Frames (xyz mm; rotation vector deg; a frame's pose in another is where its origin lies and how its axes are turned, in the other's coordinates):
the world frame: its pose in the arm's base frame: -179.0 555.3 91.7 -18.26 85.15 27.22
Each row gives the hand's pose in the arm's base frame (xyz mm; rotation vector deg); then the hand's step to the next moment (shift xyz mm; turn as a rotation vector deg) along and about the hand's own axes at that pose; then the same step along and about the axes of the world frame.
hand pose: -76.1 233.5 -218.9 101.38 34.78 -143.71
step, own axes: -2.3 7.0 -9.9 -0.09 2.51 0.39
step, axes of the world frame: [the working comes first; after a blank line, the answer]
step, axes of the arm's base frame: 11.4 -3.8 -2.9 0.26 -2.46 -0.57

2.7 -9.1 7.9 0.31 -2.31 -1.01
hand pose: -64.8 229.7 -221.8 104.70 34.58 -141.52
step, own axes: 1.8 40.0 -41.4 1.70 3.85 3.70
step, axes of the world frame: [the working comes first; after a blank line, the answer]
step, axes of the arm's base frame: 46.8 -23.8 -23.7 -3.04 -4.34 -1.81

21.9 -45.5 27.6 1.28 -2.43 -4.88
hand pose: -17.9 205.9 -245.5 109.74 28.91 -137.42
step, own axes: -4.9 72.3 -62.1 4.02 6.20 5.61
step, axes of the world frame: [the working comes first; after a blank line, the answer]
step, axes of the arm's base frame: 76.0 -52.6 -23.8 -4.88 -6.67 -4.21

19.4 -84.8 39.1 3.37 -3.76 -7.78
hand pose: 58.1 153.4 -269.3 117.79 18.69 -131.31
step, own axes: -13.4 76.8 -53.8 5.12 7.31 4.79
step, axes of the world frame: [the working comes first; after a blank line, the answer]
step, axes of the arm's base frame: 67.5 -66.4 -1.6 -4.02 -7.49 -5.51

-4.2 -90.8 26.6 4.60 -5.00 -7.51
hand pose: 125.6 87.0 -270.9 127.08 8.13 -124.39
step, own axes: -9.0 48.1 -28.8 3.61 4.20 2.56
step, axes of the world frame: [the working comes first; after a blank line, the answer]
step, axes of the arm's base frame: 32.8 -45.7 7.8 -2.10 -4.26 -3.83

-12.0 -55.1 7.0 3.31 -2.99 -4.16
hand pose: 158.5 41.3 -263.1 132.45 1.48 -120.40
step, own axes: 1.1 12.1 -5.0 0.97 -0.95 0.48
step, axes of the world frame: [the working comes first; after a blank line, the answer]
step, axes of the arm's base frame: 5.4 -12.0 -0.6 -0.41 0.94 -1.01

-0.6 -13.1 -1.2 1.10 0.93 0.03
